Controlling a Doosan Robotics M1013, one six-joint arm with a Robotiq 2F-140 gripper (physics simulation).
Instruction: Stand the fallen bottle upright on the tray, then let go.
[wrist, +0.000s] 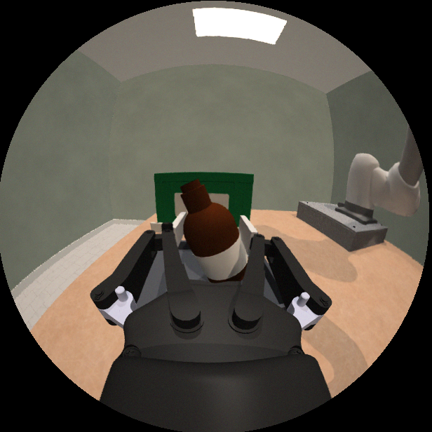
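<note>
The brown bottle (211, 230) with a white label is between the light finger pads of my gripper (212, 221), which is shut on it. In the wrist view its neck and cap point up and lean to the left. Its lower end is partly hidden behind the gripper's body and right finger. The dark grey tray (156, 275) shows in part behind and below the fingers. Whether the bottle's base touches the tray is hidden.
A green crate (205, 177) with a pale panel stands behind the bottle. A white robot arm (361, 182) stands on a grey block (367, 238) at the right of the wooden table (285, 225). A pale tiled floor (75, 260) lies beyond the table's left edge.
</note>
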